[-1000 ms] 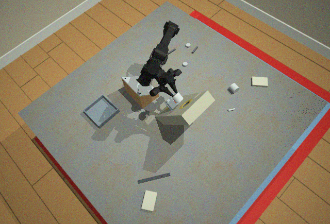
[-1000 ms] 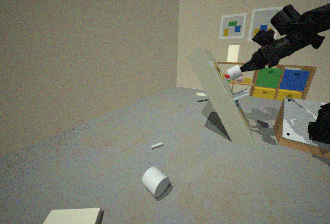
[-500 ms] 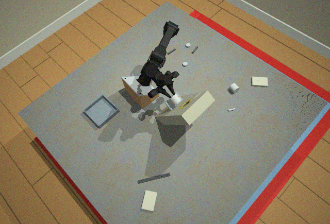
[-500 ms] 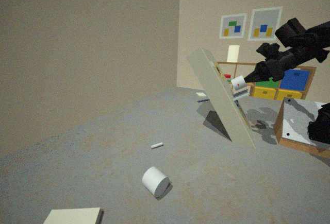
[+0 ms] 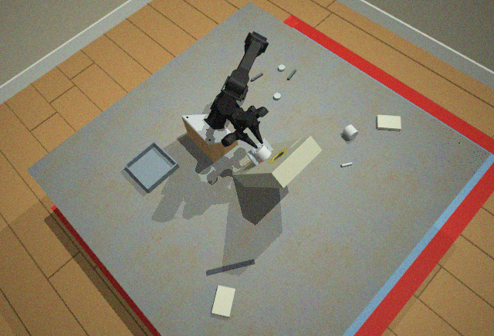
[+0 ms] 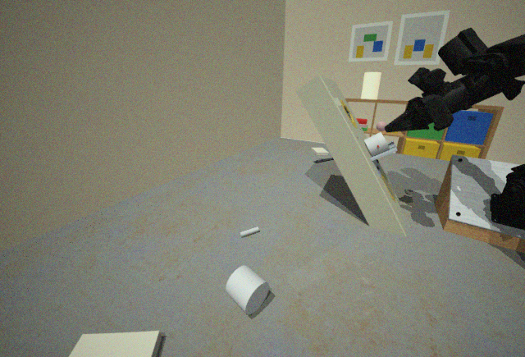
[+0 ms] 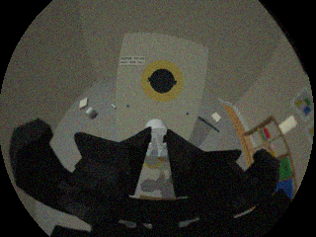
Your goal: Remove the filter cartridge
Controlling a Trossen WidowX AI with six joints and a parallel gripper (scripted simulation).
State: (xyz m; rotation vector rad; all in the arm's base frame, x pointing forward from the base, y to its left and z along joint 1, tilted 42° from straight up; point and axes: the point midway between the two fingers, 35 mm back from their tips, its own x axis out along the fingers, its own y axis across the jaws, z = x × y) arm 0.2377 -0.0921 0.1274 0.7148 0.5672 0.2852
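The round filter cartridge is 3 cm below my gripper tip and 1 cm ahead of it. Also, from my gripper tip: grey-blue tray (31 cm to the right, 31 cm behind, 19 cm below); cream service panel (5 cm below, 5 cm ahead, 1 cm to the left).
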